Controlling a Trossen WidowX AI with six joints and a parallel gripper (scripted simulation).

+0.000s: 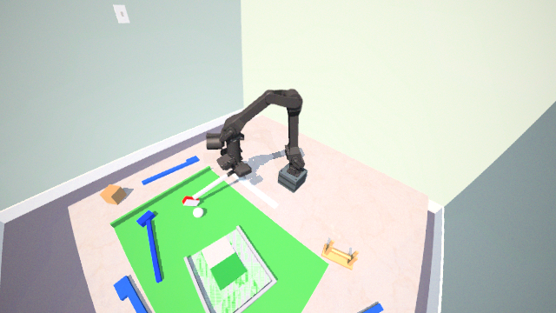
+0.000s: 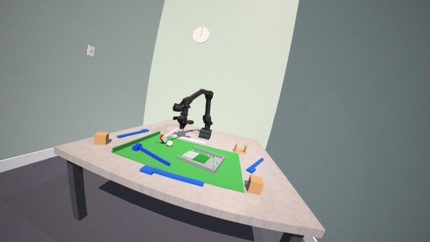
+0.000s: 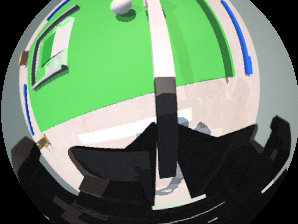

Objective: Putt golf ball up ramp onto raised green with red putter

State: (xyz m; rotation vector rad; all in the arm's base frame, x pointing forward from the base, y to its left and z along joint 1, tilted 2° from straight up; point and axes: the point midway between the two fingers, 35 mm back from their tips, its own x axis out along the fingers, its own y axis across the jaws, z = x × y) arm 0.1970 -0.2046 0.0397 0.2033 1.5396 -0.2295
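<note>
Now: gripper tip 8 cm to the right of the white strip, 8 cm above it and 3 cm past it. Also, from my gripper tip: blue putter 42 cm ahead, 7 cm below, 5 cm to the right; white golf ball 23 cm ahead, 6 cm below, 1 cm to the right; wooden stand 54 cm to the left, 5 cm below, 2 cm ahead.
</note>
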